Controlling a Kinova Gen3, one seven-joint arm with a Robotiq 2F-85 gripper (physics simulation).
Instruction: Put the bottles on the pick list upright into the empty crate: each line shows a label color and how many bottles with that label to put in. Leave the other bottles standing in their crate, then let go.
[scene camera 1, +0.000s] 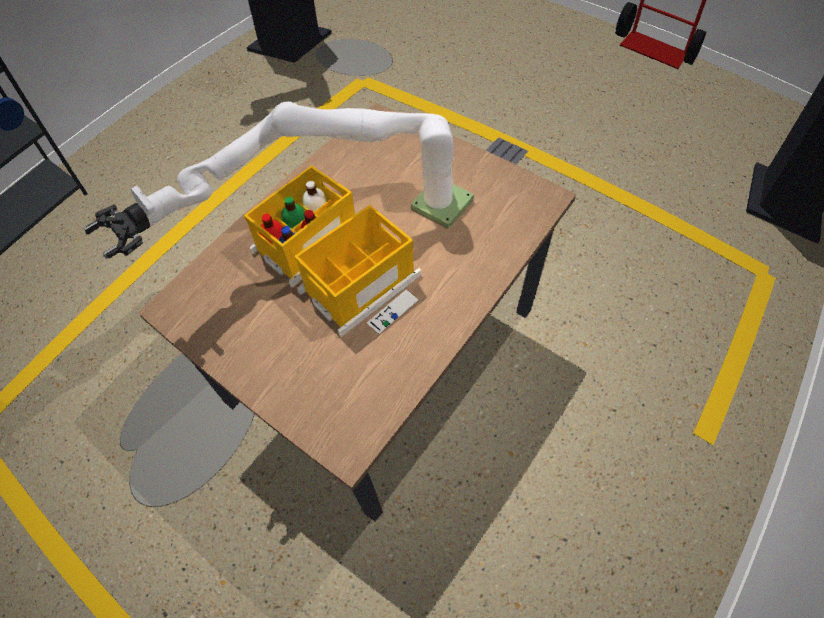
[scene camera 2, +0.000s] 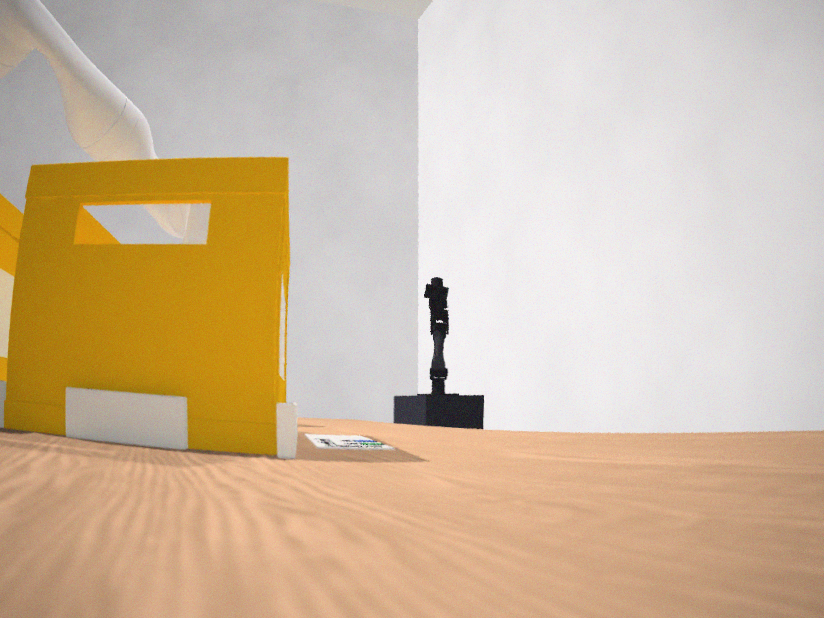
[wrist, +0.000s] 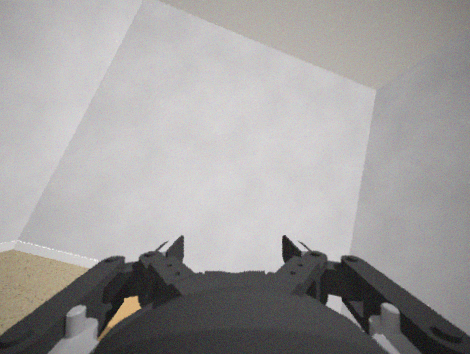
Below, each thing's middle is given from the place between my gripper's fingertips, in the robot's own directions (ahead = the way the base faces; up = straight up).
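The pick list (scene camera 2: 350, 442) is there for me to see, and counting from my hand it's far below, a long way behind and well to the left.
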